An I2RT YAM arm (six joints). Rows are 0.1 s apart.
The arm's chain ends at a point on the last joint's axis. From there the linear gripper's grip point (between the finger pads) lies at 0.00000 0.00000 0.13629 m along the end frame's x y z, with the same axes.
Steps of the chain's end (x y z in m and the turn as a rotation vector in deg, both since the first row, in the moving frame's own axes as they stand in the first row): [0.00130 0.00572 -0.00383 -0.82 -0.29 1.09]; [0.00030 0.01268 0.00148 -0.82 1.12 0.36]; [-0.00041 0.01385 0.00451 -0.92 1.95 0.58]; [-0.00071 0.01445 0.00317 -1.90 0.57 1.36]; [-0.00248 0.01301 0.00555 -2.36 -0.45 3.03]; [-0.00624 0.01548 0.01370 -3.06 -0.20 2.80]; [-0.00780 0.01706 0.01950 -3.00 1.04 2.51]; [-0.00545 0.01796 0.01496 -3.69 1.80 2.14]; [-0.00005 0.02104 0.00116 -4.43 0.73 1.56]
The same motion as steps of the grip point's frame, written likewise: [0.00059 0.00766 -0.00385 -0.82 -0.29 1.09]; [0.00296 0.01464 0.00144 -0.82 1.12 0.36]; [0.00422 0.01606 0.00441 -0.92 1.95 0.58]; [0.00059 0.01898 0.00309 -1.90 0.57 1.36]; [-0.00370 0.01859 0.00543 -2.36 -0.45 3.03]; [-0.00689 0.02274 0.01350 -3.06 -0.20 2.80]; [-0.00548 0.02424 0.01929 -3.00 1.04 2.51]; [-0.00134 0.02681 0.01461 -3.69 1.80 2.14]; [0.00154 0.03159 0.00074 -4.43 0.73 1.56]
